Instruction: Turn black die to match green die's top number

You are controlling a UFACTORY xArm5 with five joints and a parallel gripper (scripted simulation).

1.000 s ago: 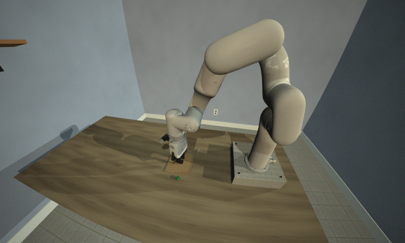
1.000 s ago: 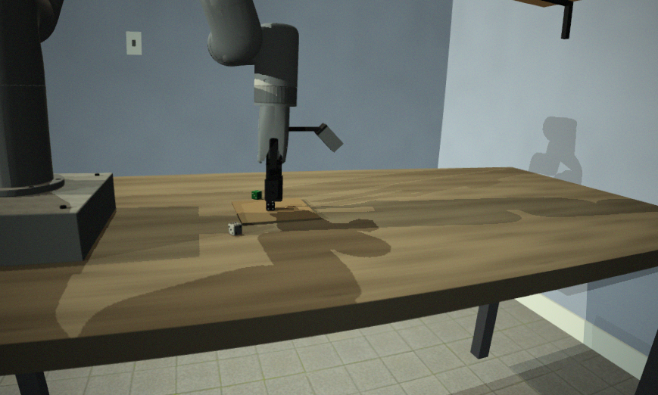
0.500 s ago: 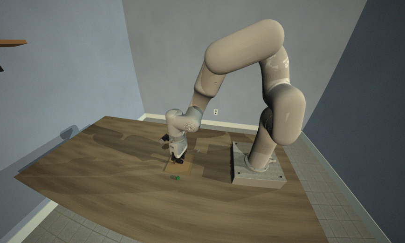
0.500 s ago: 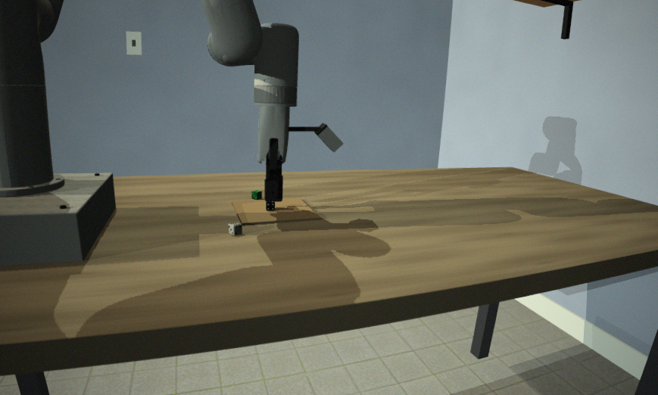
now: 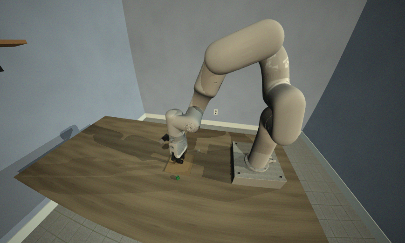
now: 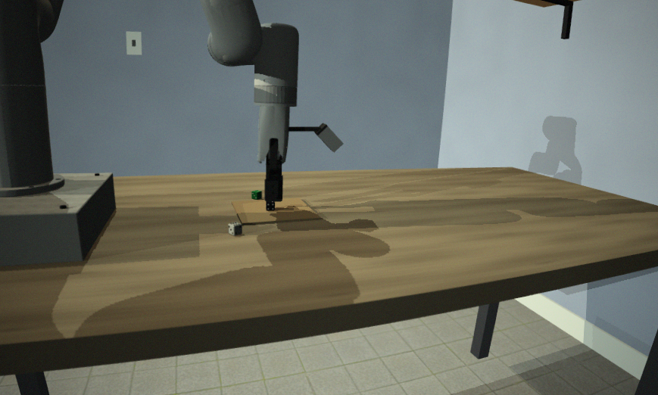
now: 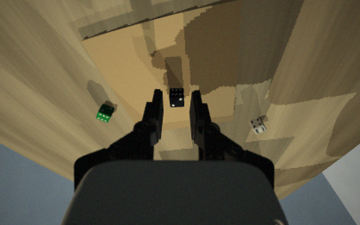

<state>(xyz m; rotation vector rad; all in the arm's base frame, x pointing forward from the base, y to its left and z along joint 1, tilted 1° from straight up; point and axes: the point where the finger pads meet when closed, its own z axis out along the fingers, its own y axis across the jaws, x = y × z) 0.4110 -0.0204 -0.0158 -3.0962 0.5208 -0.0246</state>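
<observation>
My gripper is now 10 mm past the black die and 30 mm above it. Round my hand: green die (10 mm behind, 100 mm to the left, 40 mm below); then white die (90 mm behind, 100 mm to the right, 40 mm below); then tan mat (40 mm below).
</observation>
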